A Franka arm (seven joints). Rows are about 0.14 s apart.
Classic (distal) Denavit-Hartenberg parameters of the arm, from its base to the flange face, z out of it. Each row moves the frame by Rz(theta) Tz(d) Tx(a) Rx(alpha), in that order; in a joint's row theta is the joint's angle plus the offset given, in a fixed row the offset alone. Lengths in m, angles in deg.
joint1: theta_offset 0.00, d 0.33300, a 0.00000, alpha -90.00
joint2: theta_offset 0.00, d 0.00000, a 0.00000, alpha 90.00
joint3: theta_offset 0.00, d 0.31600, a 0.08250, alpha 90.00
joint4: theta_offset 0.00, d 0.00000, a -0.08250, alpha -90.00
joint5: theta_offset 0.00, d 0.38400, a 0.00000, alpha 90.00
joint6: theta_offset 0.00, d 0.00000, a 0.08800, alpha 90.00
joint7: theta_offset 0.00, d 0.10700, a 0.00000, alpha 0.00
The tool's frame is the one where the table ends.
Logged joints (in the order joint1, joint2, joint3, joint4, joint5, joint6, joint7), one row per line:
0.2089 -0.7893 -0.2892 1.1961 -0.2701 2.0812 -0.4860
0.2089 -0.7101 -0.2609 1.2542 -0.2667 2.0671 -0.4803
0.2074 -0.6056 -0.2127 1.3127 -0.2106 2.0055 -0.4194
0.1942 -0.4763 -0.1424 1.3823 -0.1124 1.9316 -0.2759
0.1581 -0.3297 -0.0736 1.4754 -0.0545 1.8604 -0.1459
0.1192 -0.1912 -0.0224 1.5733 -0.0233 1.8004 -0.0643
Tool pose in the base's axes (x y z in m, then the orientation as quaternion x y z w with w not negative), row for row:
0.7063 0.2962 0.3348 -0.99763 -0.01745 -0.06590 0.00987
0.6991 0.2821 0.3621 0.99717 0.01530 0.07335 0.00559
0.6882 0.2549 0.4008 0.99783 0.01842 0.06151 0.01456
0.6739 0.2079 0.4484 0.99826 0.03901 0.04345 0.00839
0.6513 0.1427 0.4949 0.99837 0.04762 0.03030 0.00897
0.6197 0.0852 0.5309 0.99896 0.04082 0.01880 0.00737
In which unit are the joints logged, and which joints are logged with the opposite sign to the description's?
The joints are logged in radians. Opposite sign: joint2, joint3, joint4, joint7.
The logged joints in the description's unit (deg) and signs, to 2 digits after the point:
11.97 45.22 16.57 -68.53 -15.48 119.24 27.85
11.97 40.69 14.95 -71.86 -15.28 118.44 27.52
11.88 34.70 12.19 -75.21 -12.07 114.91 24.03
11.13 27.29 8.16 -79.20 -6.44 110.67 15.81
9.06 18.89 4.22 -84.53 -3.12 106.59 8.36
6.83 10.95 1.28 -90.14 -1.33 103.16 3.68

